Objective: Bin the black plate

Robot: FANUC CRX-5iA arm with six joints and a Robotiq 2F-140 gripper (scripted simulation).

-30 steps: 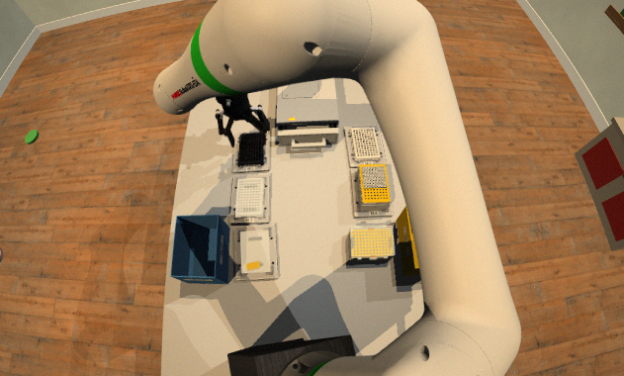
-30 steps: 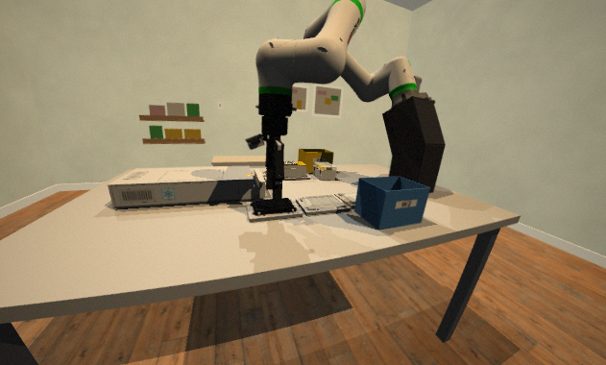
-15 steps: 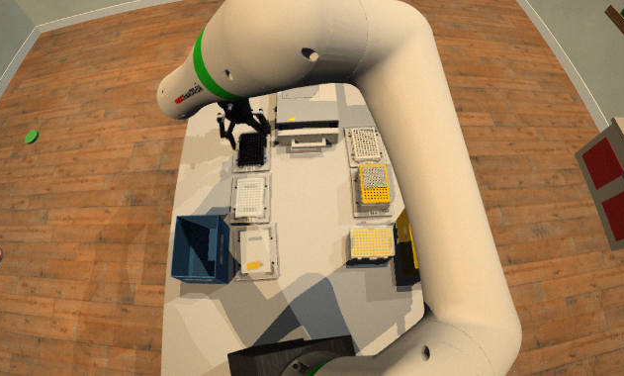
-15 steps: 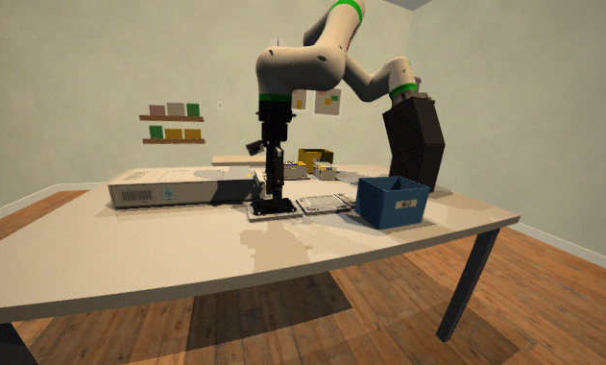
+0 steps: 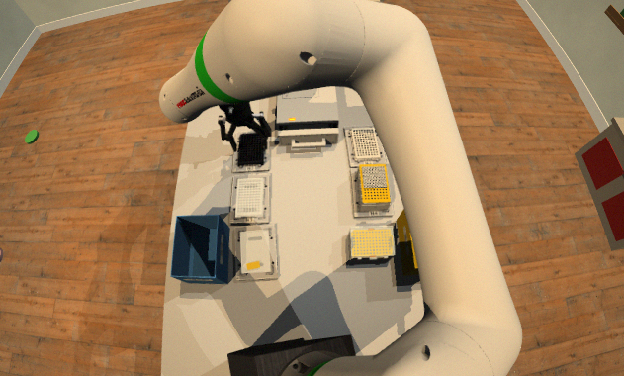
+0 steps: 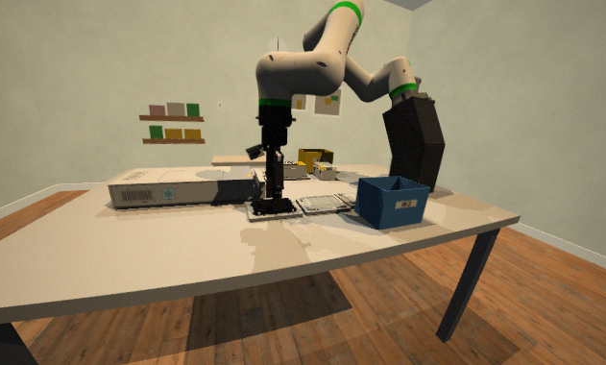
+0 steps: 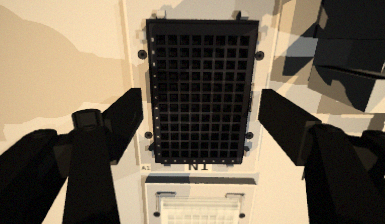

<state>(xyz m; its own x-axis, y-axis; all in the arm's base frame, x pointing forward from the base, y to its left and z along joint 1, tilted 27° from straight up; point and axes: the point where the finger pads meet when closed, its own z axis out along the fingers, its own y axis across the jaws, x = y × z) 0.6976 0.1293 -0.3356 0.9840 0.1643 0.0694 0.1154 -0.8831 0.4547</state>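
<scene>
The black plate is 3 cm below my hand. Round my hand: long cooler: 22 cm ahead, 17 cm to the right, 1 cm below; white plate: 18 cm behind, 3 cm below, 2 cm to the right; work nest N1: 4 cm below.
</scene>
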